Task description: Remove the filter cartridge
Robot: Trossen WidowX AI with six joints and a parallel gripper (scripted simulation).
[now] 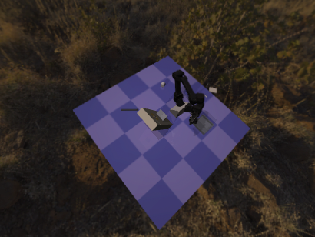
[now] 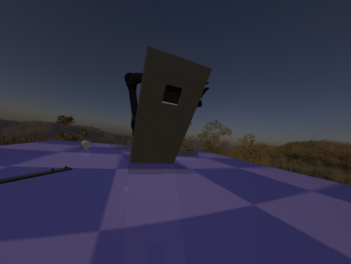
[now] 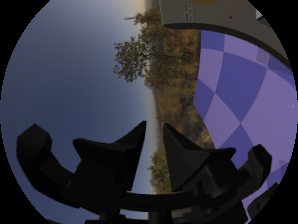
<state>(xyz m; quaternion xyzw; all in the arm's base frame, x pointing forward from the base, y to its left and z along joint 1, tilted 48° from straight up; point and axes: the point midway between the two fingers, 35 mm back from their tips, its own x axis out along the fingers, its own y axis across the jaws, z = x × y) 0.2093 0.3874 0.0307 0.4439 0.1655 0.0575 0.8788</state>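
The filter cartridge is 23 cm to the right of my gripper tip, 14 cm ahead of it and 13 cm below it. Round my gripper tip: tan service panel (23 cm to the right, 20 cm below, 9 cm ahead); then pale block (74 cm behind, 38 cm below, 19 cm to the right); then grey tray (38 cm below, 31 cm behind, 4 cm to the left).
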